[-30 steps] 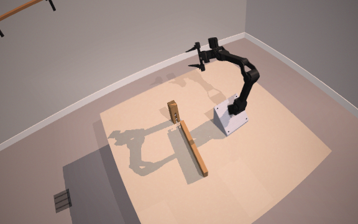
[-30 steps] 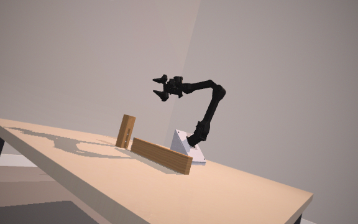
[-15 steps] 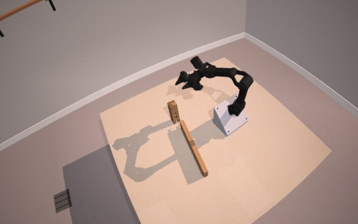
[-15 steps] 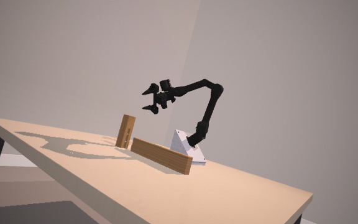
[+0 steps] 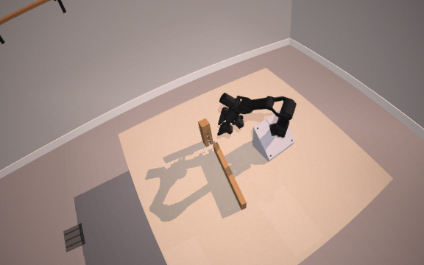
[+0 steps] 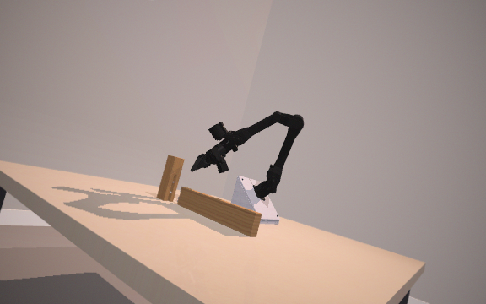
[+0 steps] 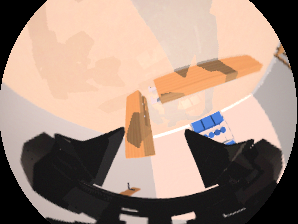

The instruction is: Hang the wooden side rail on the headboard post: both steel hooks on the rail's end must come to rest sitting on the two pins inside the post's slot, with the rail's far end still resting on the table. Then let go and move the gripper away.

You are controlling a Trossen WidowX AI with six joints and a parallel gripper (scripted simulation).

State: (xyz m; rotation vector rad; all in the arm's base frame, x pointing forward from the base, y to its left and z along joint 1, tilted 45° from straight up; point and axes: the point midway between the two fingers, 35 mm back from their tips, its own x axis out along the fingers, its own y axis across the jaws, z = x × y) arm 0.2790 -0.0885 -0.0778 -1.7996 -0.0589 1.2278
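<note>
Now: gripper tip 6 cm short of the headboard post, 6 cm to the left of it and 6 cm above it.
</note>
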